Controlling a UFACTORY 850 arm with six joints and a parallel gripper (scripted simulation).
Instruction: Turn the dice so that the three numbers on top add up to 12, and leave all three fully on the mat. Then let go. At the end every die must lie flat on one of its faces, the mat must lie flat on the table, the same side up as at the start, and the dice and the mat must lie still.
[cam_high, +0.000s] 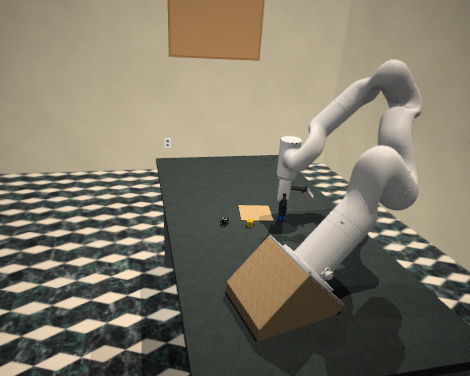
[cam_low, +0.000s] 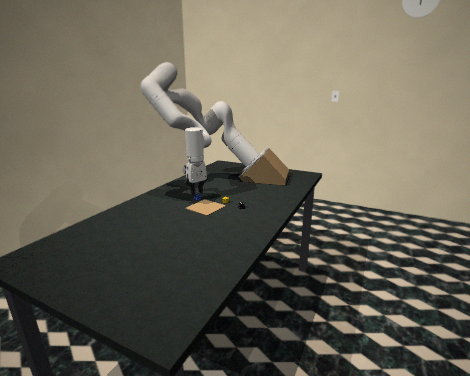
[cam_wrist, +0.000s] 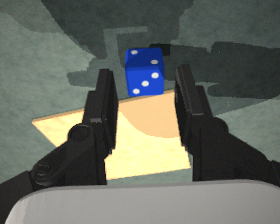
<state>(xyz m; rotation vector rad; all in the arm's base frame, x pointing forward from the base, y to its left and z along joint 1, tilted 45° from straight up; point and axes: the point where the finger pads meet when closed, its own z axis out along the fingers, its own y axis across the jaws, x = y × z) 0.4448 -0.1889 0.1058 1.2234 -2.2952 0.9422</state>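
The blue die lies 4 cm below my hand. Round my hand: tan mat 9 cm ahead, 8 cm to the left, 5 cm below; then black die 25 cm to the left, 5 cm ahead, 4 cm below; then yellow die 16 cm to the left, 4 cm below.
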